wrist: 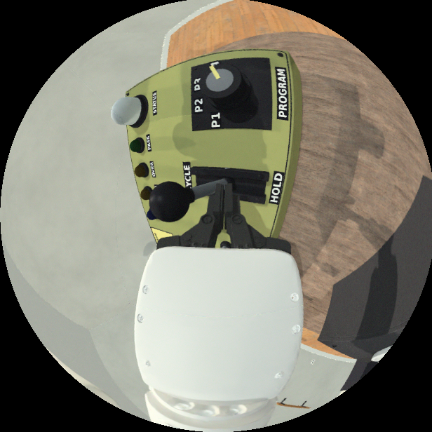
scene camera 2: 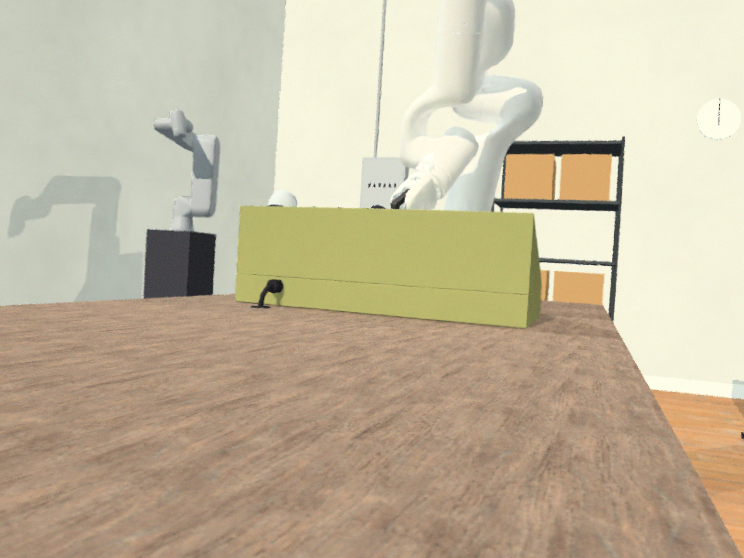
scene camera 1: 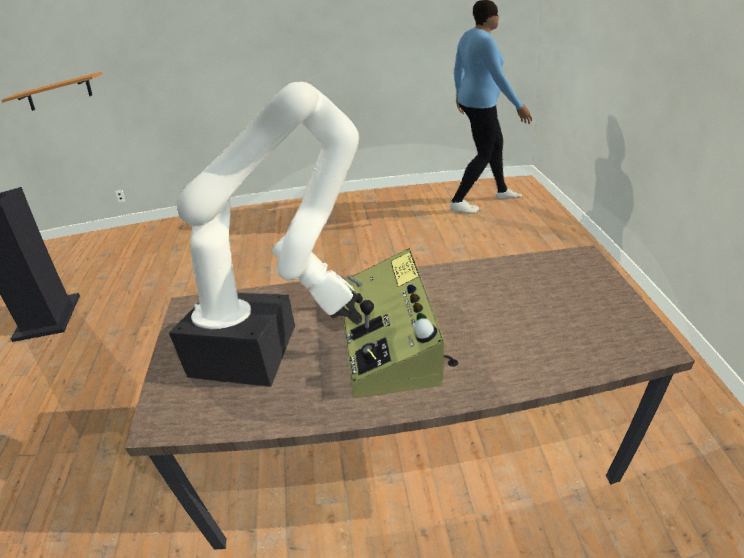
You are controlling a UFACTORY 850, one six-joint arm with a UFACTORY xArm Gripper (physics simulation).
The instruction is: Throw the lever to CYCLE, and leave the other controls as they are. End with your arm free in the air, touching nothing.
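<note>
The lever's black ball [scene camera 1: 367,306] [wrist: 170,201] sits on a grey shaft [scene camera 1: 367,320] [wrist: 209,188] that rises from a black slot in the green console [scene camera 1: 396,372] [scene camera 2: 384,252] [wrist: 200,150]. In the wrist view the lever leans toward the CYCLE label, away from the HOLD label [wrist: 276,188]; the ball partly hides CYCLE. My gripper [scene camera 1: 358,320] [wrist: 224,193] is shut, with nothing between its fingers. Its tips are right by the shaft's lower part on the HOLD side; contact cannot be told. In scene camera 2 the console hides most of the lever.
The PROGRAM knob [scene camera 1: 368,353] [wrist: 220,80] is beside the lever slot. A white STATUS lamp [scene camera 1: 423,328] [scene camera 2: 283,198] [wrist: 126,111] and several small coloured lamps line the console's upper side. A black cable [scene camera 1: 450,361] [scene camera 2: 264,294] leaves its back. A person [scene camera 1: 478,69] walks behind the table [scene camera 1: 540,312].
</note>
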